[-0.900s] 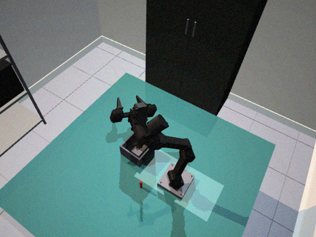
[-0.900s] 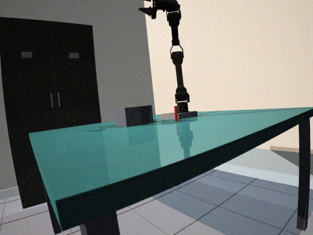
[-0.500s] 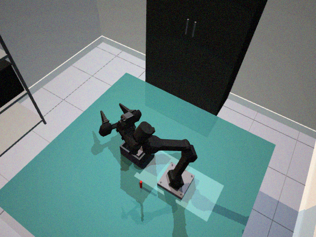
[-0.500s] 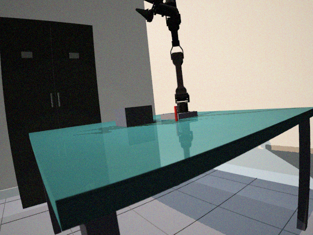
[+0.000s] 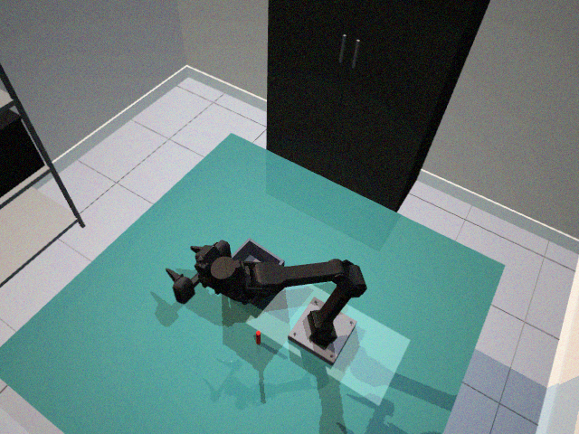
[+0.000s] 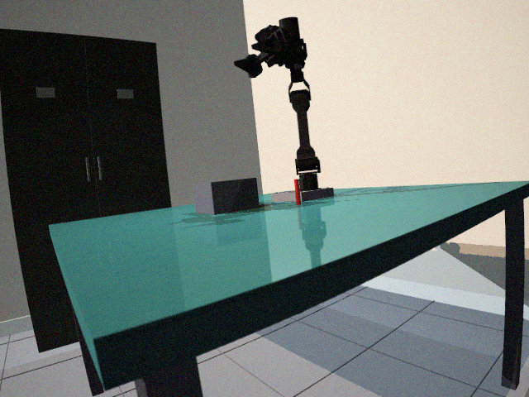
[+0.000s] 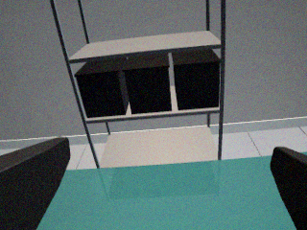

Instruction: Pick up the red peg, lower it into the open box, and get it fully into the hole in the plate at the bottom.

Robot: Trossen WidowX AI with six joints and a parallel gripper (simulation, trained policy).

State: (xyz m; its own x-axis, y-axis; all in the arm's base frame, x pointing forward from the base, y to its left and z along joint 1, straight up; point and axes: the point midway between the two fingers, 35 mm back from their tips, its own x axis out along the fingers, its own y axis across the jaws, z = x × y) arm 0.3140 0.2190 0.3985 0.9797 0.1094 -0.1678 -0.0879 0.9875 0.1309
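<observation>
Right now my gripper tip is 190 mm past the red peg, 90 mm to the left of it and 380 mm above it. Round my gripper tip: dark grey box 20 mm behind, 250 mm to the right, 400 mm below; then plate with hole 20 mm behind, 250 mm to the right, 380 mm below.
</observation>
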